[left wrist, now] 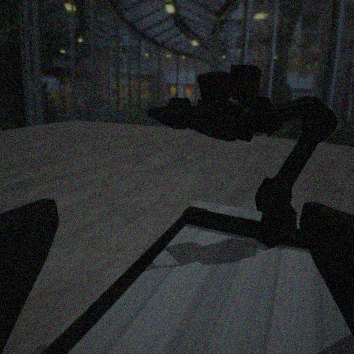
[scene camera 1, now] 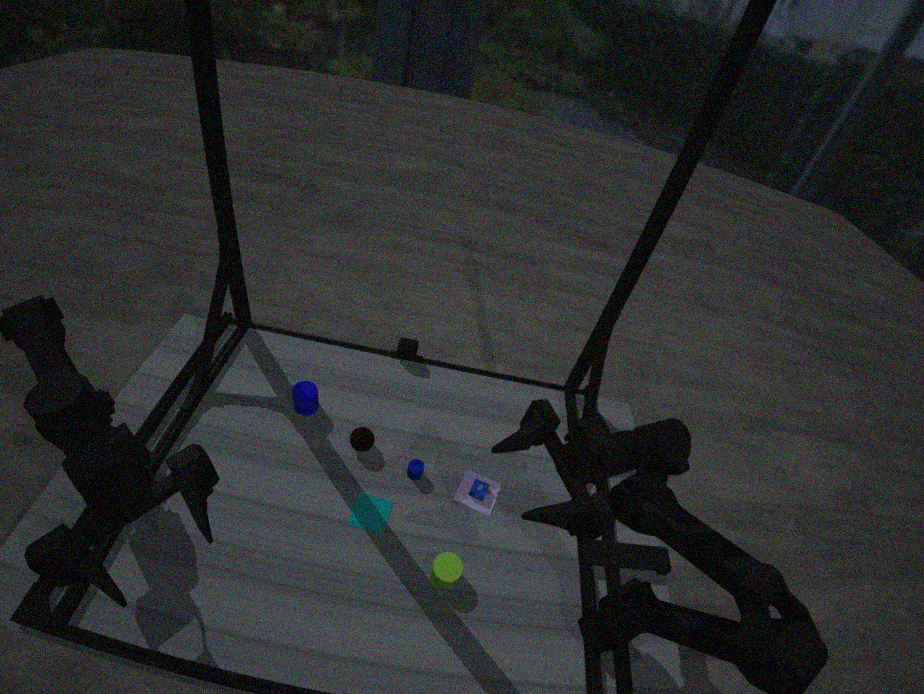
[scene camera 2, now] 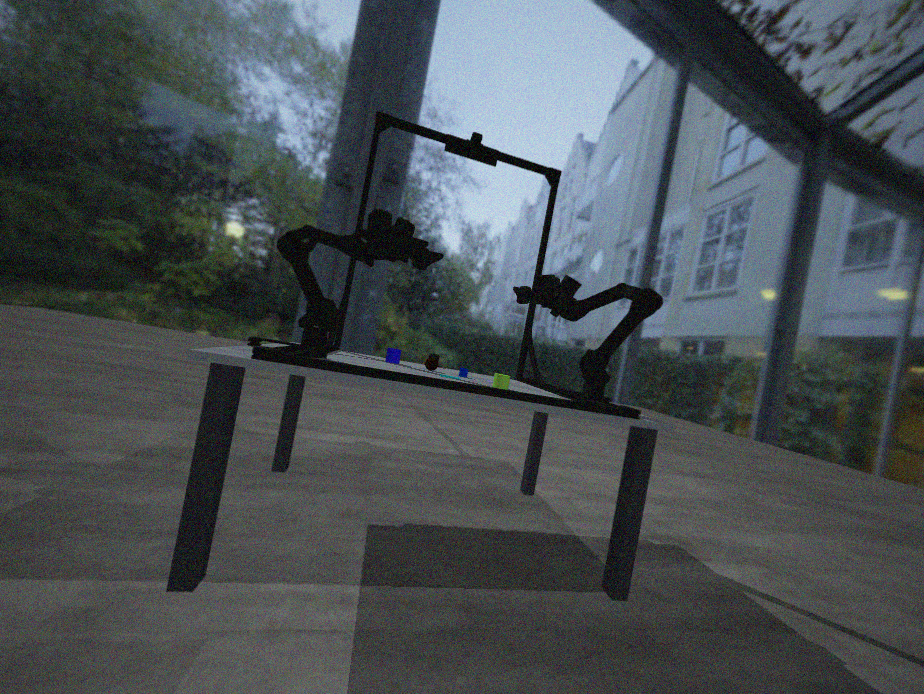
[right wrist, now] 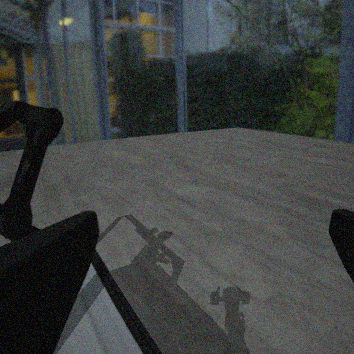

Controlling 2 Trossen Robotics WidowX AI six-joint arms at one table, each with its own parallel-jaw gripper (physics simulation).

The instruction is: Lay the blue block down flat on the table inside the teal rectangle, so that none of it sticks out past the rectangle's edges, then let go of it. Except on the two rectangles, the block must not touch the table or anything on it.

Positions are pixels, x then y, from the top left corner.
Labels:
The left gripper (scene camera 1: pixel 506 481) is open and holds nothing. The right gripper (scene camera 1: pixel 168 572) is open, holding nothing. A green cylinder (scene camera 1: pixel 447 567) rests on the table.

